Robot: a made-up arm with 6 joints. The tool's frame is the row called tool. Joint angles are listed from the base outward. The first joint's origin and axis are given. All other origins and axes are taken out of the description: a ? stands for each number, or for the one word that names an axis. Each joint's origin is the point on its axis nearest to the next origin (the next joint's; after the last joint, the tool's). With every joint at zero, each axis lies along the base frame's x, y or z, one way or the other. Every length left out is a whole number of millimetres.
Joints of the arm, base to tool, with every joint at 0 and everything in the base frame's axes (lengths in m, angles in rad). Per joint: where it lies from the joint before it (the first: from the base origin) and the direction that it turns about. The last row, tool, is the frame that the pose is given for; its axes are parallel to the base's.
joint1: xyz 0 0 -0.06 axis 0 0 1
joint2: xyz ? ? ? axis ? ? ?
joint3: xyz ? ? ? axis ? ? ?
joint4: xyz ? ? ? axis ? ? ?
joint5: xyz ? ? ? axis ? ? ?
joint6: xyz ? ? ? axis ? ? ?
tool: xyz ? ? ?
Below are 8 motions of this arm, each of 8 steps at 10 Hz.
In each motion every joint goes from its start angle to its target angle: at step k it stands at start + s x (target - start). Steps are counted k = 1, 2, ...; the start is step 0. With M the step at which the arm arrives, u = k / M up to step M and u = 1 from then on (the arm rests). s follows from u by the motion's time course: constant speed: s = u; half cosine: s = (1 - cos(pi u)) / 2; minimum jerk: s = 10 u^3 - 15 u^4 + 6 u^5.
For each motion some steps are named. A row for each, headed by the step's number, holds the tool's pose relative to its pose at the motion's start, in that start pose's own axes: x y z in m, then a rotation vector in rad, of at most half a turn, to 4 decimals.
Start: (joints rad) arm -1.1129 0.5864 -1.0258 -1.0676 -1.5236 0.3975
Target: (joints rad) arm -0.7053 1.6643 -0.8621 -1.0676 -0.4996 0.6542
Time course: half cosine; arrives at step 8
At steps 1, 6, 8:
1: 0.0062 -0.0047 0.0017 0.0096 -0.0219 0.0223
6: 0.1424 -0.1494 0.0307 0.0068 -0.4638 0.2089
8: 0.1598 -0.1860 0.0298 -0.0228 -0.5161 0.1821

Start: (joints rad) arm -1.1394 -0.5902 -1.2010 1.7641 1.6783 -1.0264
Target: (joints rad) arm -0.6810 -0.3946 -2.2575 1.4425 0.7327 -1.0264
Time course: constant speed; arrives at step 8
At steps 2, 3, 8:
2: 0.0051 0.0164 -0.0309 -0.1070 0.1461 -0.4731
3: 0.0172 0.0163 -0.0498 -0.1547 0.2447 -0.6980
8: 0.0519 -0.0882 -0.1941 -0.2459 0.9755 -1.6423

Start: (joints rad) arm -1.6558 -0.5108 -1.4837 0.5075 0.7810 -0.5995
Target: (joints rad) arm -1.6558 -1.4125 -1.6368 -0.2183 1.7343 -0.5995
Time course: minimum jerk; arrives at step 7
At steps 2, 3, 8:
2: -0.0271 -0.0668 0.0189 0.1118 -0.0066 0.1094
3: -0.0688 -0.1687 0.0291 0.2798 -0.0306 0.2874
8: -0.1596 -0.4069 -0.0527 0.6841 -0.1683 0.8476

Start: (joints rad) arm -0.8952 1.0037 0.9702 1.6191 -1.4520 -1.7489
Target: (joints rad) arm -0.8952 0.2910 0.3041 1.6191 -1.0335 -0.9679
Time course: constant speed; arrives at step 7
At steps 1, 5, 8:
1: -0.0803 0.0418 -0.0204 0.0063 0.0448 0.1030
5: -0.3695 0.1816 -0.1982 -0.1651 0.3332 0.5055
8: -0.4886 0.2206 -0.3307 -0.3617 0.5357 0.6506

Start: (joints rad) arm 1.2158 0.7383 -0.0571 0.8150 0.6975 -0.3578
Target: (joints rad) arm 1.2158 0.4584 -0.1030 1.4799 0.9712 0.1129
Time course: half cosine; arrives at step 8
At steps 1, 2, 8:
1: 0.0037 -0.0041 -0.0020 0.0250 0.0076 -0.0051
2: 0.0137 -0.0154 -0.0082 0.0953 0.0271 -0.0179
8: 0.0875 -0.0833 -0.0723 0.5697 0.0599 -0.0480

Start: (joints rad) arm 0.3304 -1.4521 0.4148 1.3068 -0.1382 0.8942
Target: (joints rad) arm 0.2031 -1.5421 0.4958 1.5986 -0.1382 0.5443
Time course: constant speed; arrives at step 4
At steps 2, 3, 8:
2: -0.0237 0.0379 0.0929 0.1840 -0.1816 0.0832
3: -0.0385 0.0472 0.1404 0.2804 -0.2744 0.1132
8: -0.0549 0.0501 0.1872 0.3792 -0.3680 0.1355

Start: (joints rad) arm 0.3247 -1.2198 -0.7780 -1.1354 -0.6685 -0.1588
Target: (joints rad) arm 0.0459 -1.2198 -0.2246 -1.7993 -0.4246 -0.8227
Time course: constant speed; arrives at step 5
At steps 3, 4, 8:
3: -0.0515 -0.0204 -0.0152 -0.4050 -0.2444 0.1132
4: -0.0809 -0.0266 -0.0083 -0.5062 -0.2862 0.2186
8: -0.1138 -0.0329 0.0068 -0.5771 -0.3099 0.3507

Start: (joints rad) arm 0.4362 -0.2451 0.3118 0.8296 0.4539 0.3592
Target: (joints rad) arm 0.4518 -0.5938 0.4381 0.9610 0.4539 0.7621
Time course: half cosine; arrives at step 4
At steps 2, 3, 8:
2: 0.0594 -0.0086 -0.0328 0.1001 0.2566 -0.1297
3: 0.0953 -0.0157 -0.0603 0.1784 0.4328 -0.2150
8: 0.1087 -0.0186 -0.0725 0.2126 0.5043 -0.2489

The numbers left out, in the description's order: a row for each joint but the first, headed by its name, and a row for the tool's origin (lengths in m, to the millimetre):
joint2: xyz -0.115 -0.05 0, axis 0 -1 0
joint3: xyz 0.087 0 0.298, axis 0 0 -1
joint4: xyz 0.089 -0.071 0, axis 1 0 0
joint5: xyz 0 0.18 -0.11, axis 0 0 1
joint6: xyz -0.371 0.047 0, axis 0 1 0
tool: xyz 0.193 0 0.021

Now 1 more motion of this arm.
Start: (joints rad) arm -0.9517 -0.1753 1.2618 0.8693 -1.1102 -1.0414
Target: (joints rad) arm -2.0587 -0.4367 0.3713 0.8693 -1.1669 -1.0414
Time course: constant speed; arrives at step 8
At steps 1, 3, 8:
1: -0.0053 0.0226 -0.0160 -0.0505 -0.0169 -0.0140
3: -0.0008 0.0715 -0.0543 -0.1624 -0.0275 -0.0456
8: 0.1060 0.1672 -0.1722 -0.4427 0.0975 -0.1684

